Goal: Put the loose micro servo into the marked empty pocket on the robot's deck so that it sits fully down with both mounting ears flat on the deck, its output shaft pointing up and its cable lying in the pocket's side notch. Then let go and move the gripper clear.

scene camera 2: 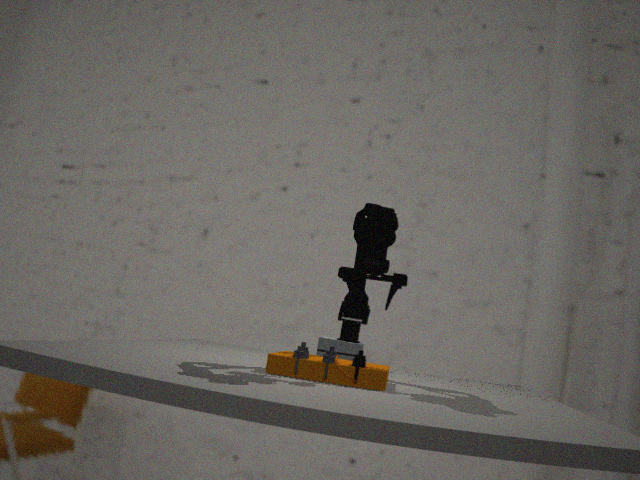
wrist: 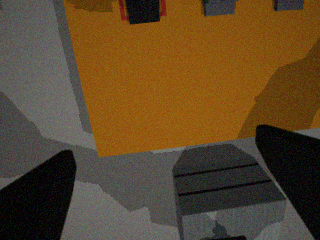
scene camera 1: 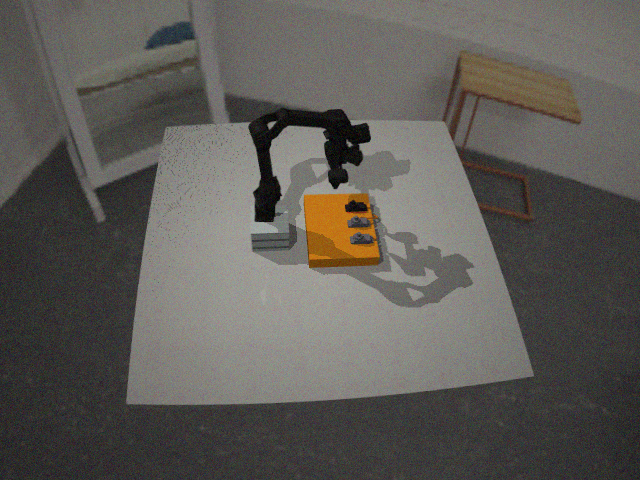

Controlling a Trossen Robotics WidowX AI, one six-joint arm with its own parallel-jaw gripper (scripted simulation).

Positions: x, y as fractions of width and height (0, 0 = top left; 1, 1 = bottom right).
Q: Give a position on an orange deck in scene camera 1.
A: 0.51, 0.49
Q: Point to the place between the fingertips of my gripper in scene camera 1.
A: At 0.52, 0.37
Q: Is my gripper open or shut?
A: Open.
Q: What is my gripper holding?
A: Nothing.
